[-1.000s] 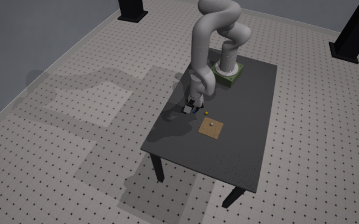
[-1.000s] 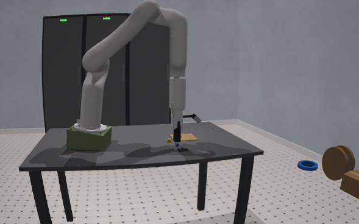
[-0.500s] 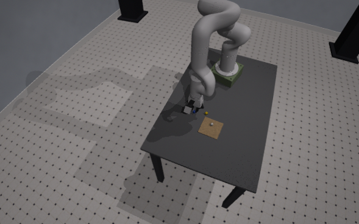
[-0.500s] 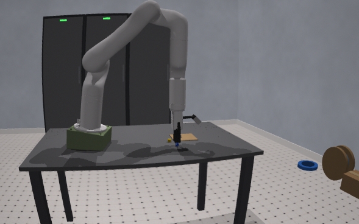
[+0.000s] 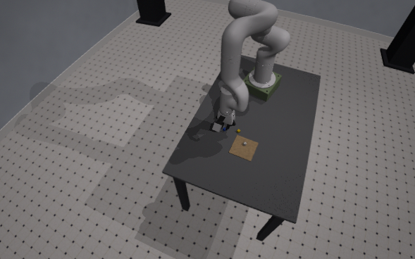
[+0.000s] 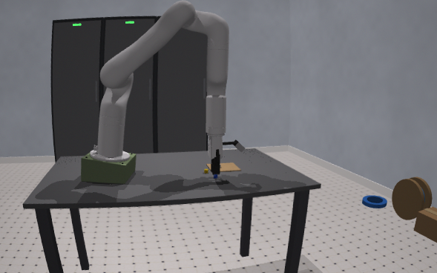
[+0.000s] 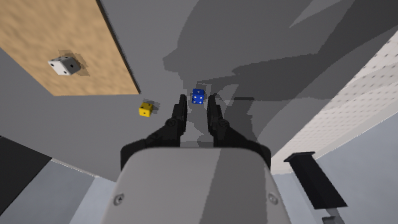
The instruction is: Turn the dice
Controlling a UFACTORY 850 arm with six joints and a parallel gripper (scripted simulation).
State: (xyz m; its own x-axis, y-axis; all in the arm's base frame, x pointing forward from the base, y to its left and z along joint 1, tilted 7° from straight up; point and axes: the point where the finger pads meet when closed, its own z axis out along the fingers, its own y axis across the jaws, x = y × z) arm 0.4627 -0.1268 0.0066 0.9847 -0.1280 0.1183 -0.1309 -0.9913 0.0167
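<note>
The blue die lies 3 cm below my hand. From my hand the other things lie so: yellow die: 2 cm behind, 9 cm to the left, 3 cm below; white die: 7 cm ahead, 15 cm to the left, 3 cm below; tan mat: 9 cm ahead, 15 cm to the left, 4 cm below.
</note>
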